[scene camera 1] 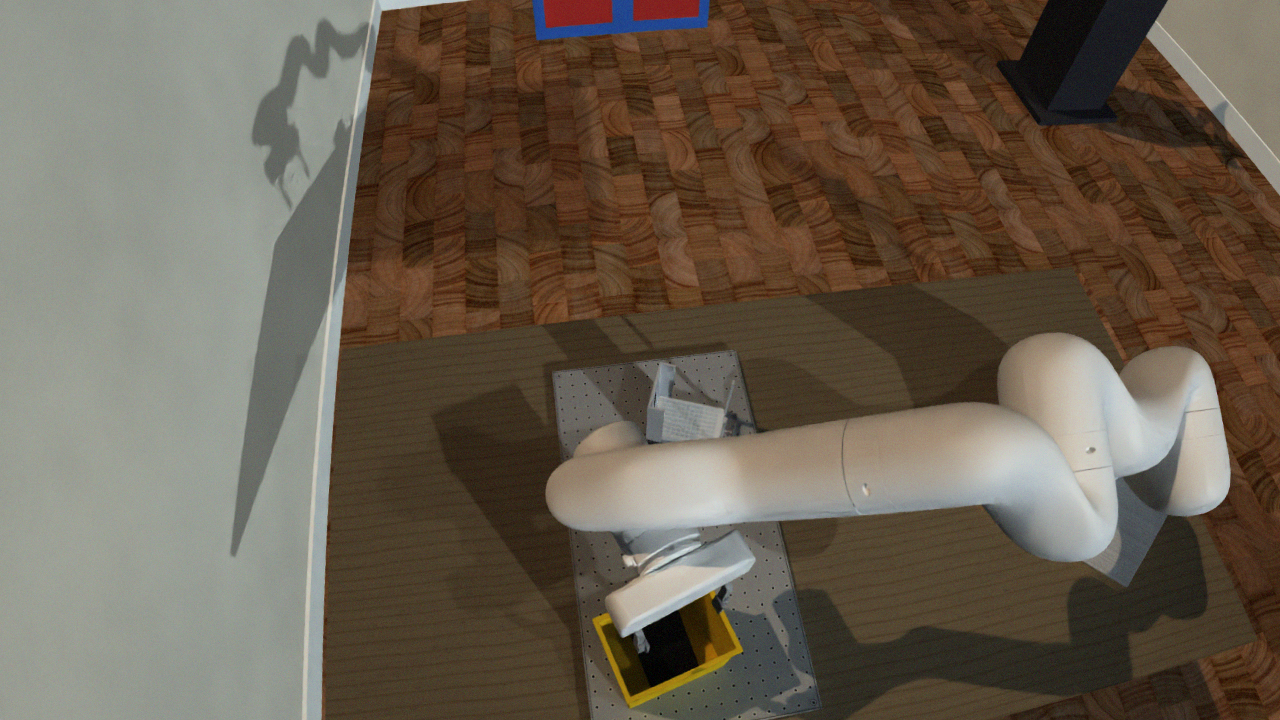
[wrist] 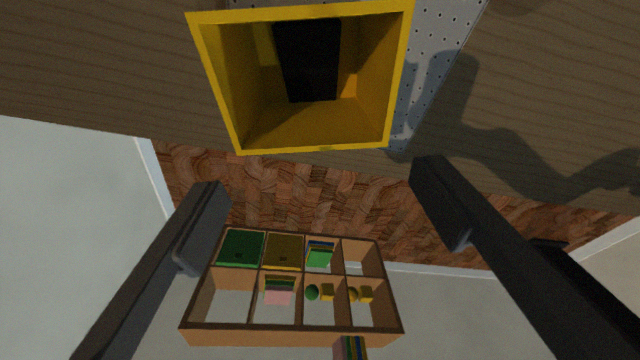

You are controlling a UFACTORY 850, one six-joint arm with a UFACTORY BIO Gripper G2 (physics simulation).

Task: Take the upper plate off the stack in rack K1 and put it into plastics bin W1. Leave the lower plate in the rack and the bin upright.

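Note:
The yellow bin W1 (scene camera 1: 729,658) (wrist: 315,148) stands upright on the perforated plate. A black plate (scene camera 1: 673,658) (wrist: 312,60) is inside the bin; how it rests on the bottom is hard to tell. My gripper (scene camera 1: 681,619) (wrist: 320,172) is open and empty, above the bin's opening in the scene view. In the wrist view its two dark fingers stand wide apart, with the bin beyond them. Rack K1 (scene camera 1: 663,383) is grey-white and holds a pale plate (scene camera 1: 692,419) with rows of wells. The arm hides part of the rack's near side.
The perforated grey board (scene camera 1: 769,573) lies under rack and bin on the brown table (scene camera 1: 429,555). My white arm (scene camera 1: 787,465) stretches across the board between them. A wooden compartment shelf (wrist: 290,329) stands beyond the table. A dark column (scene camera 1: 1087,62) and a blue-red panel (scene camera 1: 622,10) are far back.

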